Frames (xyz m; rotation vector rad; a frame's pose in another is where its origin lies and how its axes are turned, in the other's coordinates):
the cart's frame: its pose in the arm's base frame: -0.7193 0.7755 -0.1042 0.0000 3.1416 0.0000
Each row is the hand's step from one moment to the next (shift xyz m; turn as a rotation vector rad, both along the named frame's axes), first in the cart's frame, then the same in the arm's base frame.
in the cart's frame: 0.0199 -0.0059 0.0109 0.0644 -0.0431 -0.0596
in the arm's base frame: -0.0199 -0.0059 -0.0109 -0.0644 -0.0431 0.0596
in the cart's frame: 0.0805 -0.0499 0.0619 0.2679 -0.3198 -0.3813
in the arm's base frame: -0.0805 -0.0499 -0.0619 -0.2679 -0.3198 0.3813
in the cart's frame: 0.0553 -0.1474 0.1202 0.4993 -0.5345 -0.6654
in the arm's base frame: -0.0553 -0.1474 -0.1202 -0.4993 -0.5345 0.6654
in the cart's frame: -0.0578 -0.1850 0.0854 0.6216 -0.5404 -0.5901
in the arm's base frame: 0.0578 -0.1850 -0.0854 -0.6216 -0.5404 0.5901
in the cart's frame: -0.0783 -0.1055 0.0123 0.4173 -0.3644 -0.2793
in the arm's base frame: 0.0783 -0.1055 -0.0123 -0.4173 -0.3644 0.2793
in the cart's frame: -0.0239 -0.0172 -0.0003 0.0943 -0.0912 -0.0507
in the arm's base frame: 0.0239 -0.0172 0.0003 -0.0943 -0.0912 0.0507
